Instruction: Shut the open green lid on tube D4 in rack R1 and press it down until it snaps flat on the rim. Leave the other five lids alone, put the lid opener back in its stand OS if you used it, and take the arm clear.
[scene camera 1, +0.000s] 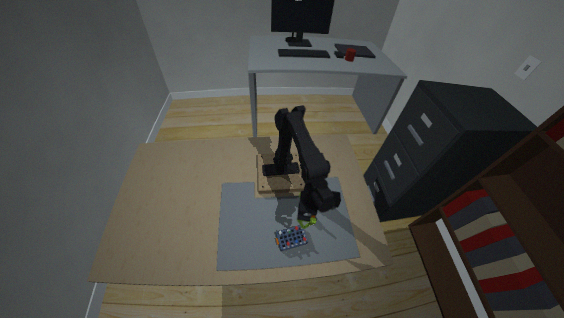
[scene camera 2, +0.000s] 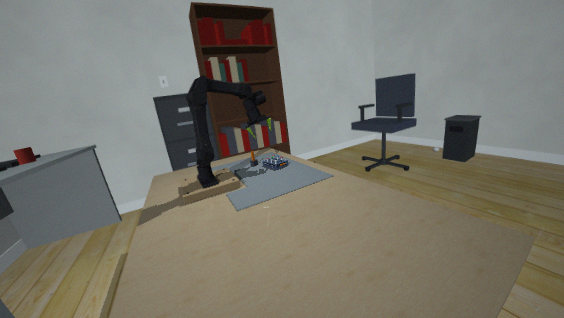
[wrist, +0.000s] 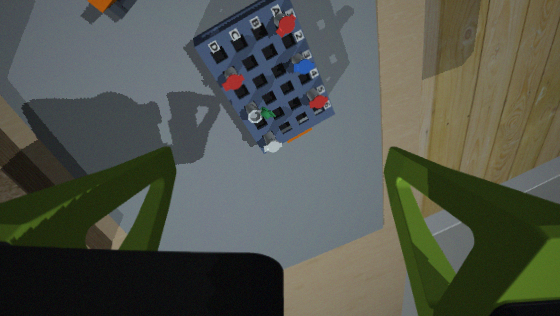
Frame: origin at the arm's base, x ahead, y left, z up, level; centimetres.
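Seen in the pictures: gripper, between the fingertips: (scene camera 1: 304, 218) (scene camera 2: 263, 135) (wrist: 280, 158); arm's base, origin of its link: (scene camera 1: 280, 169) (scene camera 2: 207, 180).
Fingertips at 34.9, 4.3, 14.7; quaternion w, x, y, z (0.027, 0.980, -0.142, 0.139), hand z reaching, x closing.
Note:
Offsets run from my fingertips to a thing's top centre, as dx, dy, dz. "*": to the spot under its first point. Level surfaces: height alone.
The blue rack R1 @(+2.8, -4.3, -11.6) (scene camera 1: 275, 234) (wrist: 260, 80) lies on the grey mat. In the wrist view the green lid @(+0.9, -5.0, -12.0) (wrist: 268, 113) stands open beside the round rim of tube D4 @(* +0.1, -5.6, -13.8) (wrist: 255, 116). Red lids (wrist: 286, 24) (wrist: 233, 82) (wrist: 318, 102), a blue lid @(+5.5, -2.5, -13.1) (wrist: 304, 66) and a white lid @(+0.6, -9.1, -13.1) (wrist: 272, 146) sit on the other tubes. The orange lid opener @(-5.3, +7.6, -9.5) (scene camera 2: 253, 156) (wrist: 102, 4) stands in its dark stand OS @(-5.3, +7.6, -14.8) (scene camera 2: 254, 163) (wrist: 120, 9). My gripper (scene camera 1: 308, 223) (scene camera 2: 260, 128) (wrist: 280, 158) is wide open and empty, above the mat and apart from the rack.
The grey mat @(dz -18.0) (scene camera 1: 240, 255) (scene camera 2: 280, 186) (wrist: 310, 200) lies on the wooden table @(dz -18.3) (scene camera 1: 160, 215) (scene camera 2: 300, 250). The arm's wooden base (scene camera 1: 280, 187) (scene camera 2: 210, 191) stands at the mat's edge. A filing cabinet (scene camera 1: 425, 145) and a bookshelf (scene camera 2: 281, 95) stand beyond the table.

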